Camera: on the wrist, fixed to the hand. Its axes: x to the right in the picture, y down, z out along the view.
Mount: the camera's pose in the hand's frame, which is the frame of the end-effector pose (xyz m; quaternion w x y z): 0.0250 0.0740 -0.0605 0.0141 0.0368 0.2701 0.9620
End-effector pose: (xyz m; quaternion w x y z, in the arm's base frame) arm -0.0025 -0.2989 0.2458 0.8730 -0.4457 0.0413 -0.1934
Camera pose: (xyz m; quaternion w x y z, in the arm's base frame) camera 0.0280 -0.3153 0.1533 0.2036 0.1178 0.6581 0.7153
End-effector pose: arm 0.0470 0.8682 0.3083 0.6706 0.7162 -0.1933 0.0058
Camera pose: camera 0.0642 0.9178 0.3920 0.0297 -0.1527 -0.5104 0.8458
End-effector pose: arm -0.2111 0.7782 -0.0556 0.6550 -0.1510 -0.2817 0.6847
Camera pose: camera -0.2388 0.8154 -0.1429 0.5678 0.4340 -0.3434 -0.6094
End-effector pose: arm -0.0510 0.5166 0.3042 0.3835 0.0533 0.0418 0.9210
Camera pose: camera -0.1283 0.4802 0.2546 0.8939 0.1937 -0.0868 -0.3948
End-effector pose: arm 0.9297 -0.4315 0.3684 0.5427 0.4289 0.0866 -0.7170
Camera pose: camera 1.0232 -0.4427 0.3386 0.6582 0.3030 -0.2912 0.6246
